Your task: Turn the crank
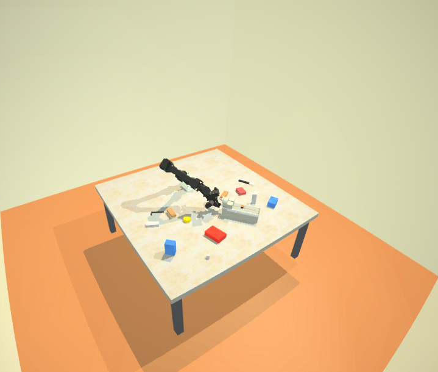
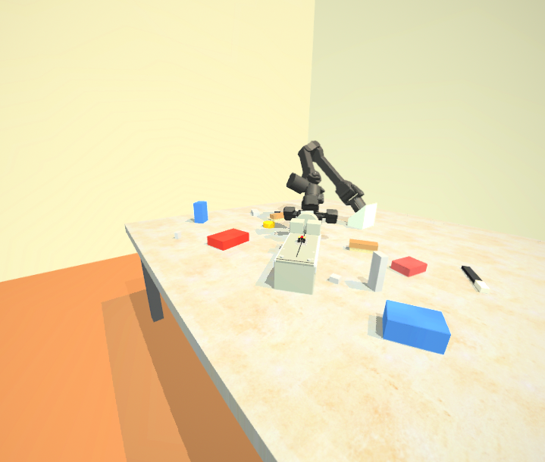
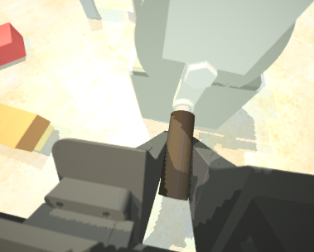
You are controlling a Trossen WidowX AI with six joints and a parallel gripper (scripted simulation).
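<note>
My gripper tip is now 10 mm past the brown crank handle, 10 mm to the left of it and 20 mm below it. Also, from my gripper tip: red pointer: 130 mm ahead, 100 mm to the left, 50 mm above; crank: 40 mm above; yellow disc: 30 mm behind, 260 mm to the right, 30 mm below.
</note>
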